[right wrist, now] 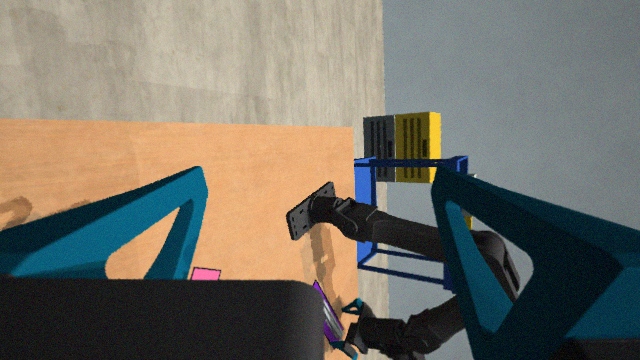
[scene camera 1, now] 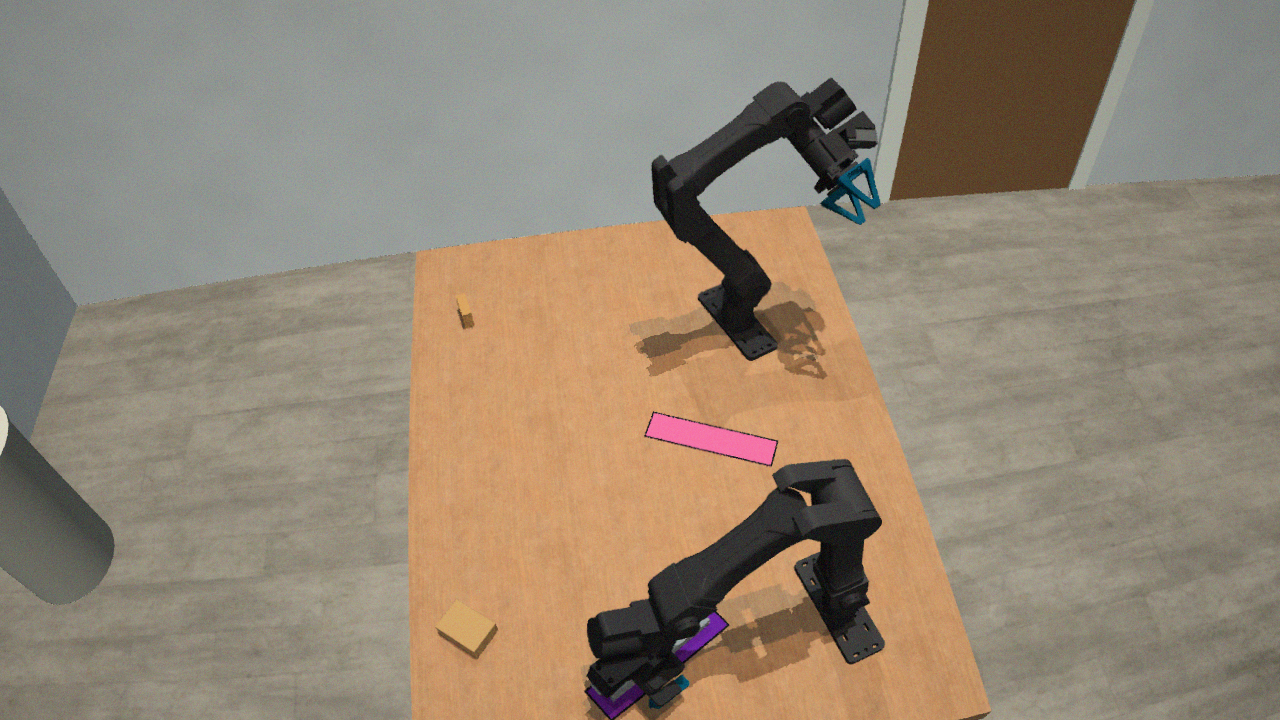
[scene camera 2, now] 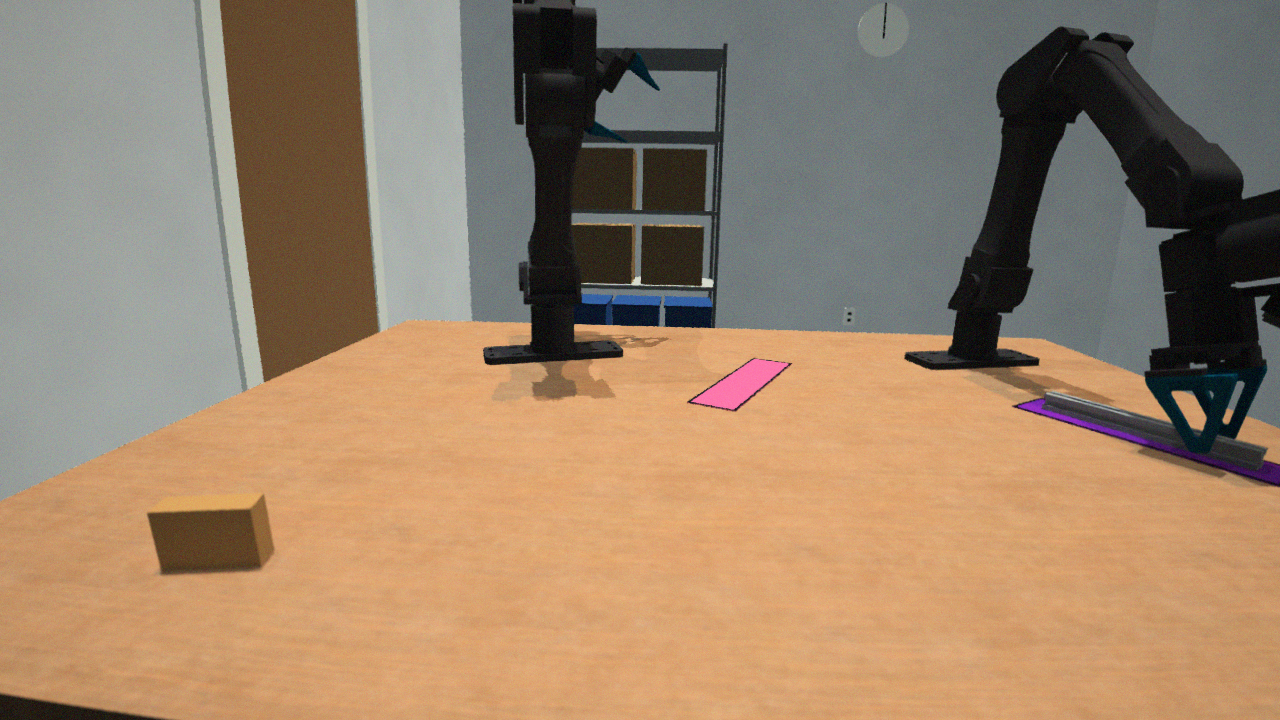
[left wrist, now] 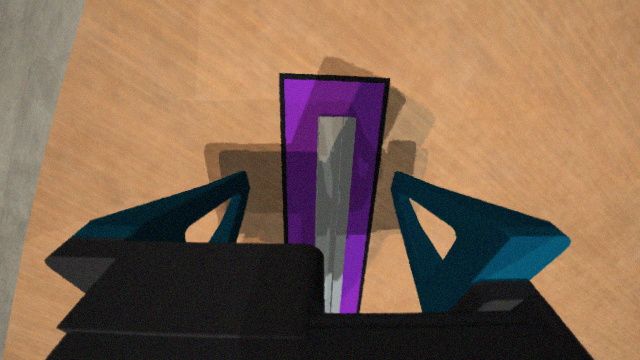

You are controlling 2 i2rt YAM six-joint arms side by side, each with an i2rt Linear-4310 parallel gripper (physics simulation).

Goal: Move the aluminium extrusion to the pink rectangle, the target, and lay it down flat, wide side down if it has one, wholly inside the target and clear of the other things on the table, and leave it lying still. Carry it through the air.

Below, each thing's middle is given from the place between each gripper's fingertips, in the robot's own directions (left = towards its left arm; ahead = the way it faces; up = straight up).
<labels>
My left hand is 5 cm past the aluminium extrusion (scene camera 2: 1157, 430) and 4 cm to the left of it. From my left hand the other things lie so: small tan block (scene camera 2: 211, 531) 83 cm to the right, 18 cm ahead, 1 cm above; purple rectangle (left wrist: 303, 97) 5 cm behind, 4 cm to the right, 1 cm below; pink rectangle (scene camera 1: 752, 448) 43 cm to the right, 23 cm behind, 1 cm below.
My right hand is 30 cm short of the pink rectangle, 14 cm to the right of it and 36 cm above it. The rest, counted from my right hand: aluminium extrusion 48 cm ahead, 53 cm to the left, 35 cm below; then small tan block 72 cm ahead, 26 cm to the right, 34 cm below; then purple rectangle 48 cm ahead, 53 cm to the left, 36 cm below.
</labels>
